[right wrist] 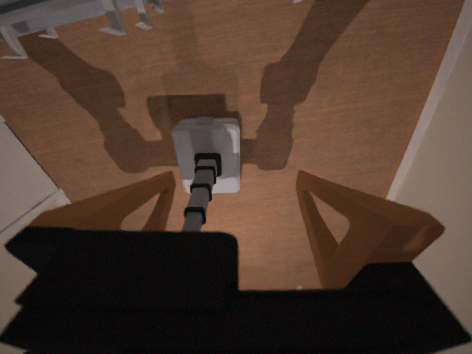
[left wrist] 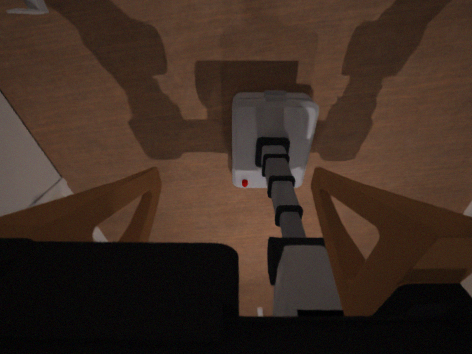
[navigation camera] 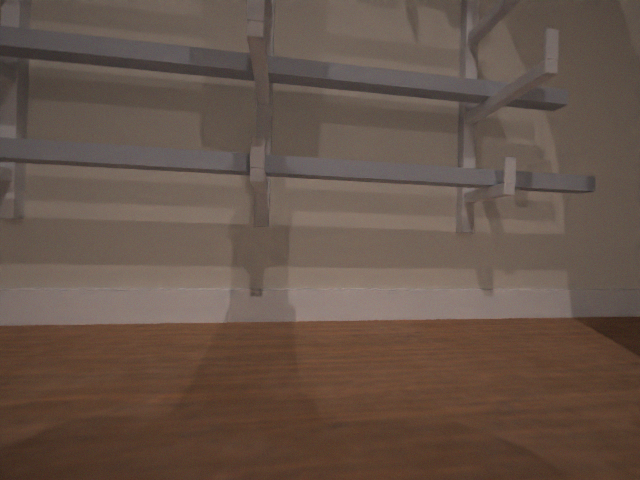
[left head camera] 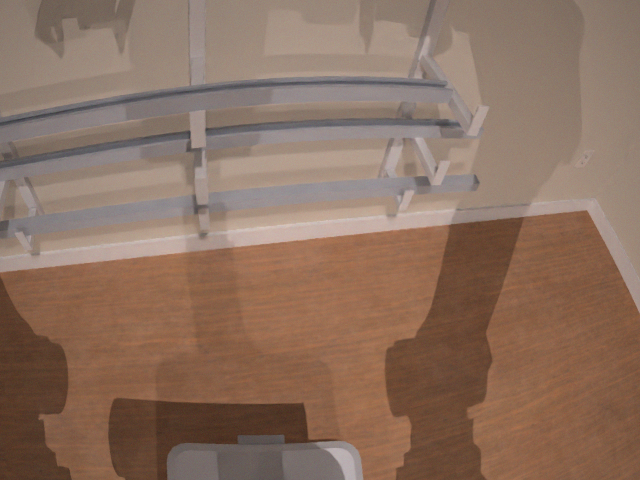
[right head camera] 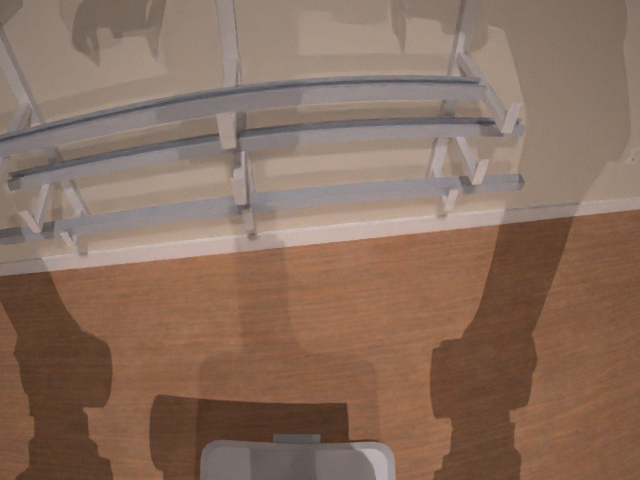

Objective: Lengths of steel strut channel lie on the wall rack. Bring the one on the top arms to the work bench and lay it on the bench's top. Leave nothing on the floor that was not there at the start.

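Places are measured from the left arm's base along level axes (x ahead, y left, z up), in metres.
Pixels of known places: left gripper, fingertip midpoint: (left wrist: pixel 236 175); right gripper, fingertip midpoint: (right wrist: pixel 235 177).
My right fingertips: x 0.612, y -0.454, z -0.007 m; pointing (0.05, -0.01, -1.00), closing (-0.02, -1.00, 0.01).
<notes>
Behind a point stands the place of what it marks.
The top strut channel (left head camera: pixel 320 94) @(x 0.896, y -0.353, z -0.525 m) (right head camera: pixel 361 94) @(x 0.899, y -0.375, z -0.528 m) is a long grey bar lying on the top arms of the wall rack (left head camera: pixel 196 46) @(x 1.086, y -0.069, z -0.514 m) (right head camera: pixel 227 36) @(x 1.086, y -0.069, z -0.473 m) (navigation camera: pixel 465 219). Its left end runs out of both head views. My left gripper (left wrist: pixel 236 175) @(x 0.602, y 0.001, z -0.014 m) is open, with nothing between its orange fingers. My right gripper (right wrist: pixel 235 177) @(x 0.612, y -0.454, z -0.007 m) is also open and empty. Both wrist views look down past the fingers to the robot's base and floor. Neither gripper shows in the head views, and both are apart from the strut. I cannot identify the work bench for certain.
The middle strut (left head camera: pixel 320 132) @(x 1.027, y -0.396, z -0.756 m) (right head camera: pixel 336 134) @(x 1.020, y -0.334, z -0.759 m) (navigation camera: pixel 361 78) @(x 1.018, y -0.323, z -0.776 m) and the lowest strut (left head camera: pixel 310 192) @(x 1.016, y -0.397, z -0.986 m) (right head camera: pixel 336 194) @(x 1.008, y -0.341, z -0.986 m) (navigation camera: pixel 361 170) @(x 1.002, y -0.326, z -1.009 m) lie on lower arms. Rack arms project towards me with upturned tips. A pale surface (left wrist: pixel 22 155) @(x -0.092, y 1.595, z -1.242 m) (right wrist: pixel 22 170) @(x -0.071, y 1.597, z -1.247 m) stands left in the wrist views; a wall (right wrist: pixel 445 165) @(x 0.016, y -2.170, z -1.046 m) stands right.
</notes>
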